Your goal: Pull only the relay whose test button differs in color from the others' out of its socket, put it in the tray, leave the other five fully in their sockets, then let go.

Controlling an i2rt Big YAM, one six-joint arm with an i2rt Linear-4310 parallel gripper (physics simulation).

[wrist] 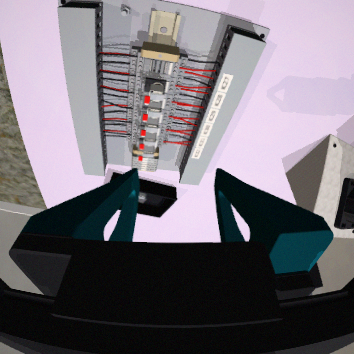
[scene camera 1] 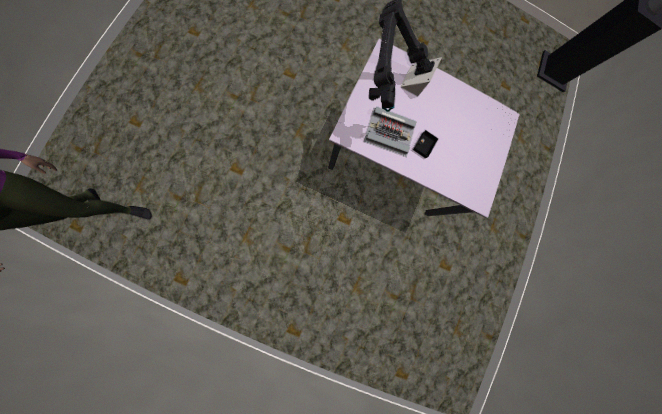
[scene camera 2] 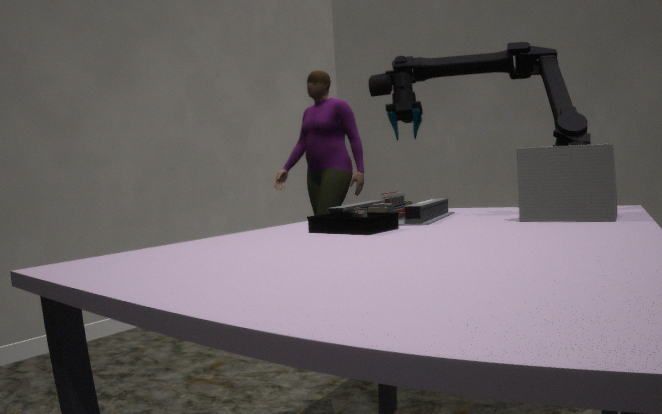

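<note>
The relay row stands on the panel between two grey ducts. In the wrist view, several relays show red test buttons. The place at the K27 end shows a dark area and no red button; whether it is a relay with a dark button or a bare socket is unclear. The black tray stands beside the panel and holds a small pale thing, too small to identify. My gripper is open and empty, well above the panel's duct side.
The label strip runs along one grey duct. The other duct borders the far side of the relay row, and wires fan out to both. My arm's base stands on a pale block. A person stands beyond the table.
</note>
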